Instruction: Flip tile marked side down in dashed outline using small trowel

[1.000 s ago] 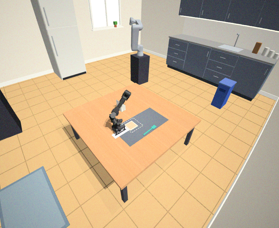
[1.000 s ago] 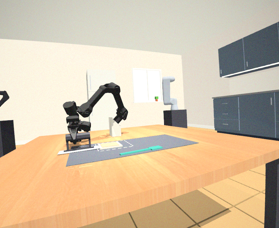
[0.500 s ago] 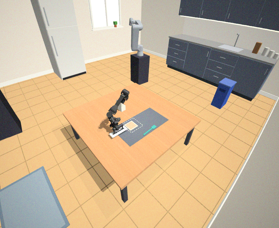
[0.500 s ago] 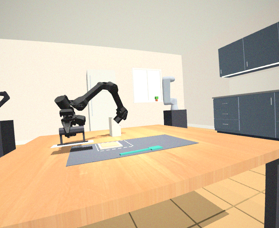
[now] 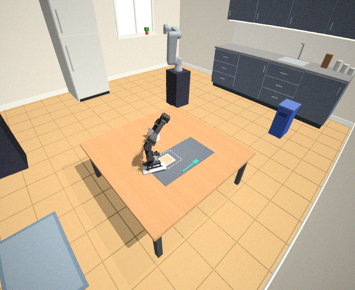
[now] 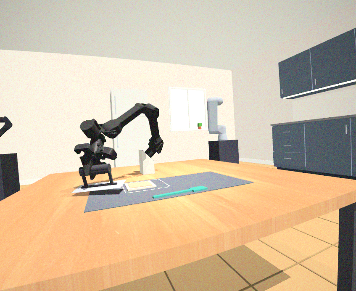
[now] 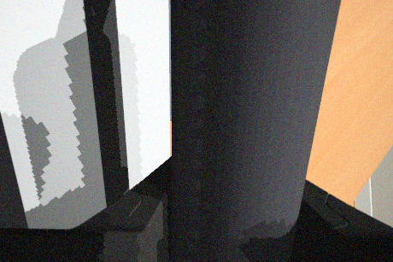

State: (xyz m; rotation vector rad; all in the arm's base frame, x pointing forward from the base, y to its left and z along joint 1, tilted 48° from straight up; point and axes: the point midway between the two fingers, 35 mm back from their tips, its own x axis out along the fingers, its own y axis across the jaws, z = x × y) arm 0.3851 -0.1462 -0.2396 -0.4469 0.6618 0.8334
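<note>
Right now the trowel is 30 mm behind my gripper tip, 10 mm to the left of it and 10 mm below it. From my gripper tip the other things lie so: teal tool (130 mm ahead, 350 mm to the left, 60 mm below); tile (60 mm behind, 200 mm to the left, 60 mm below); grey mat (10 mm behind, 310 mm to the left, 90 mm below).
</note>
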